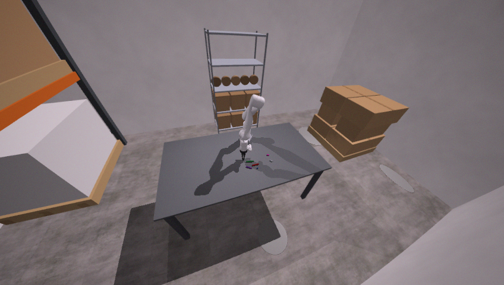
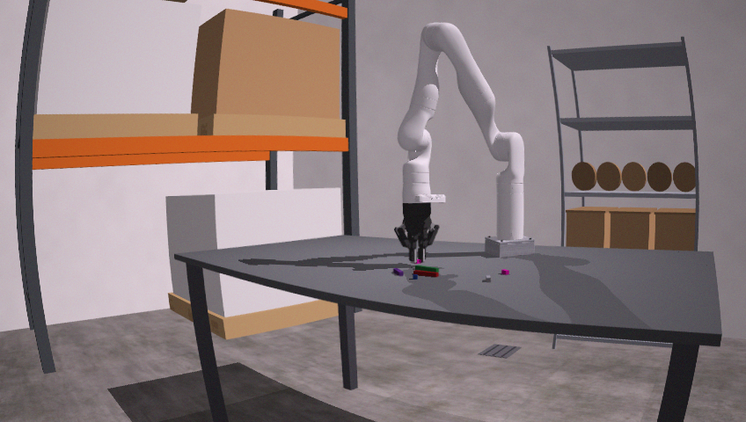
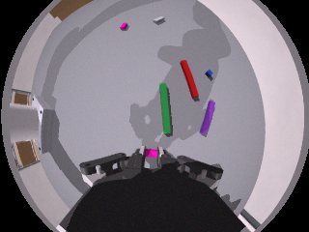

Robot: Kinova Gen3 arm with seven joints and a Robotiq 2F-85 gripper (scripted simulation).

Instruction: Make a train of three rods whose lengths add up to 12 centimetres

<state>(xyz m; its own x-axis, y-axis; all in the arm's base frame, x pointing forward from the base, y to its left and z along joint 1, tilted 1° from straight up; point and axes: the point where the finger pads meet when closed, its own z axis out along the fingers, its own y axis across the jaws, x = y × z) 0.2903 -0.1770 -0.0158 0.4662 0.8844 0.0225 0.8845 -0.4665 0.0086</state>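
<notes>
Right now the grey rod is 140 mm ahead of my hand, 260 mm to the left of it and 20 mm below it. Round my hand: red rod 110 mm ahead, 90 mm to the left, 20 mm below; then purple rod 110 mm ahead, 10 mm to the left, 20 mm below; then green rod 50 mm ahead, 50 mm to the left, 20 mm below.
</notes>
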